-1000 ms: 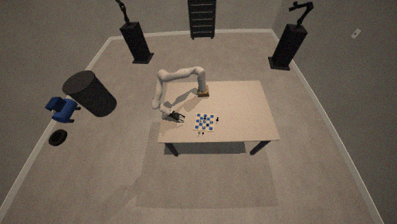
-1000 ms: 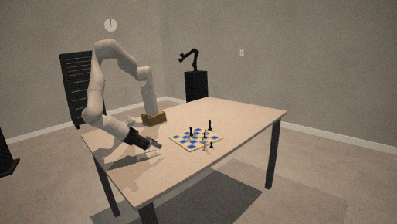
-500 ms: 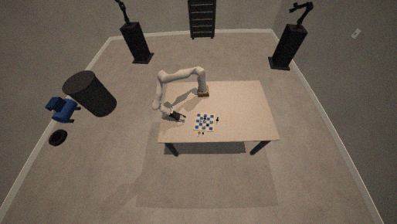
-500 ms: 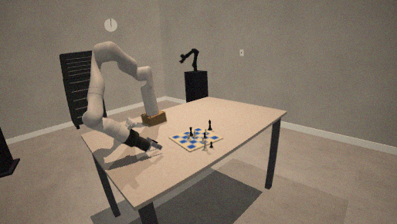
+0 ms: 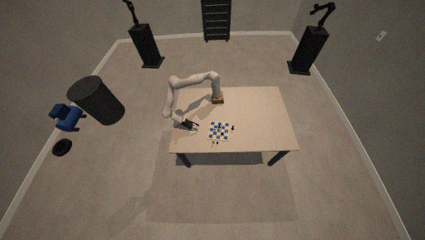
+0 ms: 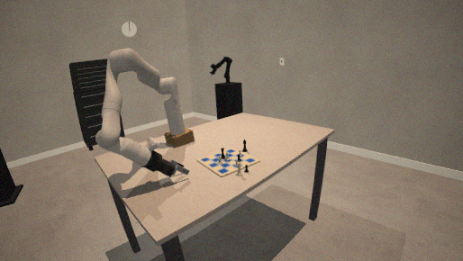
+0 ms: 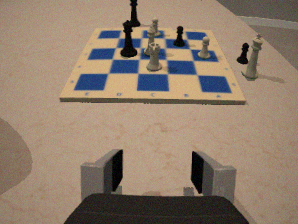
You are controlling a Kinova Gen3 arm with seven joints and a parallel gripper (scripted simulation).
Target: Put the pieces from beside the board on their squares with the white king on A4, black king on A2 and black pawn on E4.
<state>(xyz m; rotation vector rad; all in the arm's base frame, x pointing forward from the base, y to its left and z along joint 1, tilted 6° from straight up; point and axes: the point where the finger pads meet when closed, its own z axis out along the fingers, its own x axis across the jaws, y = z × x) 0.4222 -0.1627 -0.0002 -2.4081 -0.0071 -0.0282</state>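
The white king is 200 mm to the left of my hand, 130 mm ahead of it and 10 mm below it. From my hand the other things lie so: blue-and-cream chessboard (230 mm to the left, 40 mm below, 10 mm behind); then black king (370 mm to the left, 50 mm behind, 10 mm below).
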